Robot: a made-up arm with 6 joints.
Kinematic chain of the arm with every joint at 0, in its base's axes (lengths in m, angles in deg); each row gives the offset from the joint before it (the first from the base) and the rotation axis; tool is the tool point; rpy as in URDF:
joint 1: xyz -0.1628 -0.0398 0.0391 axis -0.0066 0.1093 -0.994
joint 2: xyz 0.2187 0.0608 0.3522 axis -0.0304 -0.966 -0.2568
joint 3: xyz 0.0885 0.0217 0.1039 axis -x
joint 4: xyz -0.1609 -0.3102 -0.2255 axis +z
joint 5: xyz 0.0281 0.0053 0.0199 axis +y
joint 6: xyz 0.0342 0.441 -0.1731 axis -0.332 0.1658 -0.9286
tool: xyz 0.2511 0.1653 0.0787 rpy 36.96 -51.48 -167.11
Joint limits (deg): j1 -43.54..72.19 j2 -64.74..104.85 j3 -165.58..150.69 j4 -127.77..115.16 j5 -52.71..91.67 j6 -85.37..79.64
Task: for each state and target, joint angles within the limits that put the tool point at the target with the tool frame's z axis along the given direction. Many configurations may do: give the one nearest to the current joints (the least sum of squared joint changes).
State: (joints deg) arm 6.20 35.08 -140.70 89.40 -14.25 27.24
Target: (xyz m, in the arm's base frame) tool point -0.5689 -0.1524 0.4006 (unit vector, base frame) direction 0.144 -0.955 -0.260
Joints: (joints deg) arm -39.21 33.58 -127.71 73.96 -31.02 20.59
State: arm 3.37 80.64 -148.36 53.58 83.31 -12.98
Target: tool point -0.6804 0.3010 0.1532 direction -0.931 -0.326 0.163
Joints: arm -12.60 77.05 -160.92 33.73 91.67 24.68
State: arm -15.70 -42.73 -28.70 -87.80 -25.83 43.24
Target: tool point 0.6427 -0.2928 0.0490 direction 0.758 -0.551 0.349
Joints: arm -17.13 3.47 -22.86 -92.65 -13.49 14.60
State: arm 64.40 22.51 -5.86 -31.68 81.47 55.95
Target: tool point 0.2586 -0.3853 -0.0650 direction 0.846 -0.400 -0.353
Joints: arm 33.25 -6.77 26.89 -31.18 44.26 11.21
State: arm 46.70 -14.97 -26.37 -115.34 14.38 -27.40
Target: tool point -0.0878 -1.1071 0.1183 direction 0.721 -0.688 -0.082
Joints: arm 46.83 -54.13 25.80 -124.43 -3.45 -27.54
